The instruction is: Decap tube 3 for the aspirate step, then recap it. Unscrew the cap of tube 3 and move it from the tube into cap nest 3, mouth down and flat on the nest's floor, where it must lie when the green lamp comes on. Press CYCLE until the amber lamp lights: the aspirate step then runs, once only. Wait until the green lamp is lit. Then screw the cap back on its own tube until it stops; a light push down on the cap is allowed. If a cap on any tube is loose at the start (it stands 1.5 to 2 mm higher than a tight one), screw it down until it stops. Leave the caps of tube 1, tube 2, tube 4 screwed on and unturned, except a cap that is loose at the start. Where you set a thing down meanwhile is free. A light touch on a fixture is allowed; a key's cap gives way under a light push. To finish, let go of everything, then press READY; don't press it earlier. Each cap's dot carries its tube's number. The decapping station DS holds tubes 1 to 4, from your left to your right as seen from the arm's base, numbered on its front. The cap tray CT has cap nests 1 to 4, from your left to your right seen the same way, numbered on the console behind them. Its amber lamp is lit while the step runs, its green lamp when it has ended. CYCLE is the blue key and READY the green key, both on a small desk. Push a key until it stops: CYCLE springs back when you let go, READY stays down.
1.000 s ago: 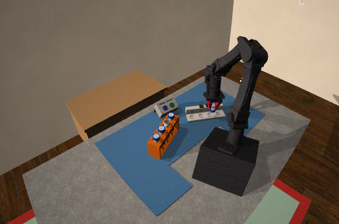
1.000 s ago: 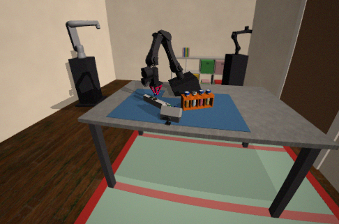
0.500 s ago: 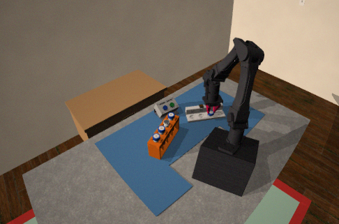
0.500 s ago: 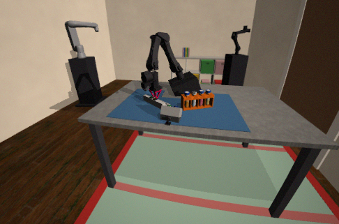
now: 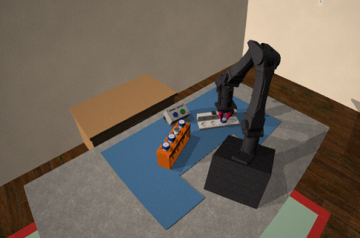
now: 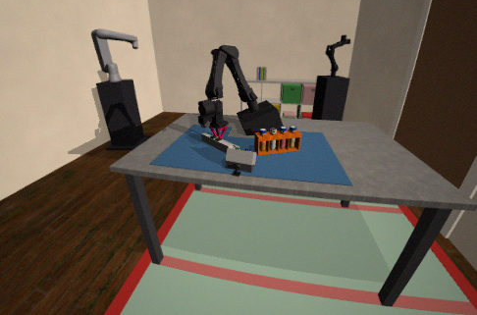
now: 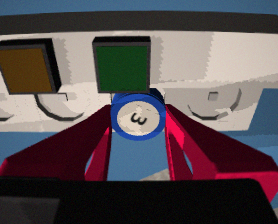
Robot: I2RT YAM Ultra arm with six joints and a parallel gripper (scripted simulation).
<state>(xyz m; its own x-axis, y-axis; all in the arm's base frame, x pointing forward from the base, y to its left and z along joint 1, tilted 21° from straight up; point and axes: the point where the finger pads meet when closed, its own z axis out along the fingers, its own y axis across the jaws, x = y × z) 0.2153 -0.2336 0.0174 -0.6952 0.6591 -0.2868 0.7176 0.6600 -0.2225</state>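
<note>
Now: the green ready key 19 cm ahead of my hand, 10 cm to the left of it and 3 cm above it. From my hand the other things lie so: grey key desk: 22 cm ahead, 12 cm to the left, 2 cm above; then blue cap: 1 cm below; then blue cycle key: 21 cm ahead, 14 cm to the left, 3 cm above.
</note>
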